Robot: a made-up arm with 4 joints.
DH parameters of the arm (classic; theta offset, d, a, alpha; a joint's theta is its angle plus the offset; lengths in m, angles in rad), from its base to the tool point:
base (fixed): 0 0.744 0.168 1.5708
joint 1: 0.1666 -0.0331 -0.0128 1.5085
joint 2: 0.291 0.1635 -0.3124 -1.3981
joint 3: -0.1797 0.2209 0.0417 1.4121
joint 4: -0.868 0 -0.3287 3.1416
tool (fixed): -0.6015 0.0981 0 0
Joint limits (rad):
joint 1: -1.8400..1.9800
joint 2: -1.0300..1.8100
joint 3: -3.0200..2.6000
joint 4: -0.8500..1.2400
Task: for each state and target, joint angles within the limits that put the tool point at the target. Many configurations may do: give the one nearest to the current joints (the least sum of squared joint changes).
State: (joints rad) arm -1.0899 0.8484 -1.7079 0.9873
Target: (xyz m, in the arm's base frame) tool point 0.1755 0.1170 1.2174
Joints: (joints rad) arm -1.6120 0.7523 -1.0421 0.5456
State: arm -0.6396 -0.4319 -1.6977 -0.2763
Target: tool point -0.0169 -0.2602 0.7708
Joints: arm -0.4384 0.0137 -1.9256 0.5599
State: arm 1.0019 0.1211 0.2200 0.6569
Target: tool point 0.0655 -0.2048 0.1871
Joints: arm 1.2422 -0.2188 -0.2175 0.7432
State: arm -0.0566 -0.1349 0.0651 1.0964
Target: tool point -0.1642 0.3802 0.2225
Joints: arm 0.4024 0.6612 0.6373 0.7441
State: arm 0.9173 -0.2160 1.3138 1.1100
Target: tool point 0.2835 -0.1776 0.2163
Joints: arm 0.6853 -0.7174 1.8768 1.2400
